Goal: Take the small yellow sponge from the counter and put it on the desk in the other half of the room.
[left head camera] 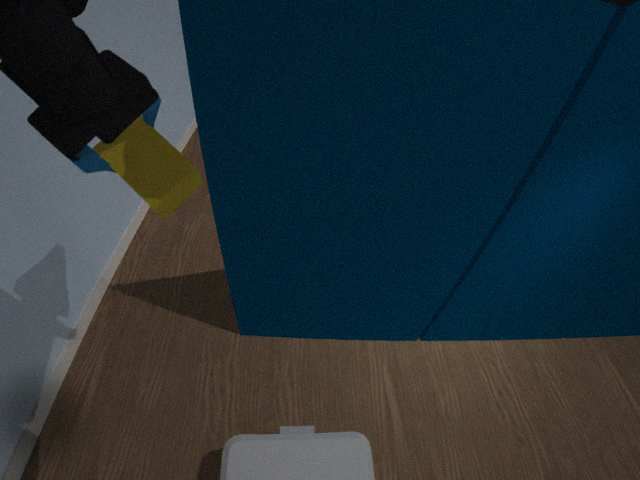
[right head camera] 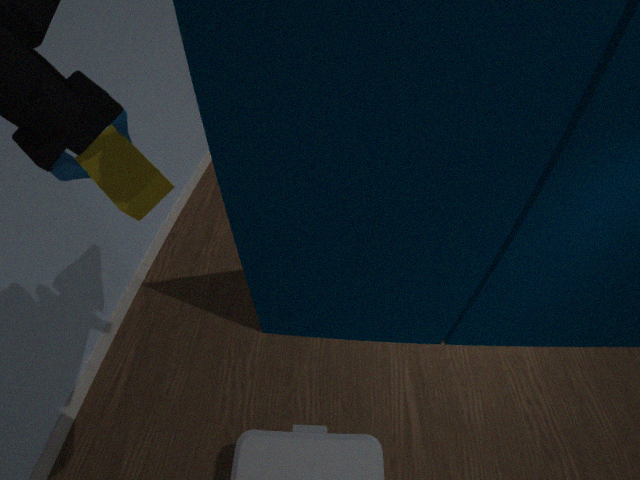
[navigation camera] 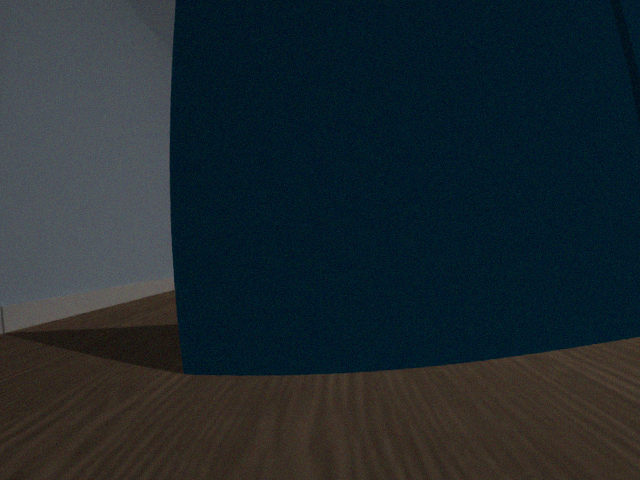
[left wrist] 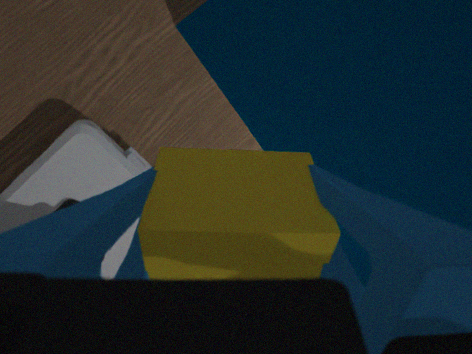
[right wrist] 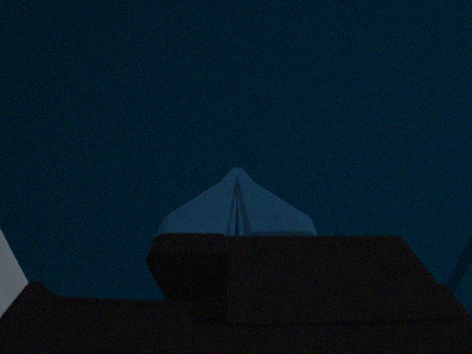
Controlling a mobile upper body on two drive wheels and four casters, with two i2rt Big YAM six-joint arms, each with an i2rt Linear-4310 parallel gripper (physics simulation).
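Places are measured from the left arm's base along level axes (x ahead, y left, z up), in centimetres.
Where they show: left gripper, fingertip midpoint: [left head camera: 131, 150] [right head camera: 112, 158] [left wrist: 235, 178]; right gripper, fingertip midpoint: [right wrist: 236, 175].
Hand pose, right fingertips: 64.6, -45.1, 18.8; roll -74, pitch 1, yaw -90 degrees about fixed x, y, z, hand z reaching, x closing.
After its pixels a point has its place, as x, y, z.
The yellow sponge [left head camera: 149, 165] @(37.9, -3.6, -10.7) [right head camera: 124, 170] @(38.2, -4.1, -10.6) [left wrist: 237, 200] @(42.0, 1.1, -9.4) is between the blue fingertips of my left gripper [left head camera: 121, 142] @(42.7, 0.6, -11.7) [right head camera: 95, 149] [left wrist: 235, 178] @(42.7, 0.6, -11.7), which is shut on it. In both head views they are at the upper left, up in the air in front of the pale wall. My right gripper [right wrist: 236, 175] @(64.6, -45.1, 18.8) is shut and empty, its two blue fingertips together before a dark blue surface in the right wrist view. The desk and the counter cannot be made out as such in these views.
A large dark blue panelled piece of furniture [left head camera: 361, 180] @(81.4, -38.5, -42.9) [right head camera: 387, 180] @(81.1, -43.8, -42.9) [left wrist: 350, 75] @(82.2, -24.0, -55.7) [navigation camera: 387, 196] @(81.7, -33.3, -111.6) stands close ahead, with a dark seam. A pale wall [left head camera: 41, 206] @(105.7, 86.9, -76.1) [right head camera: 41, 222] @(87.4, 87.9, -67.0) [navigation camera: 82, 155] @(148.8, 84.6, -70.2) with a skirting board runs along the left. My white base [left head camera: 297, 457] @(24.0, -22.3, -115.0) [right head camera: 310, 454] @(24.6, -23.4, -115.0) shows at the bottom, over the wooden floor.
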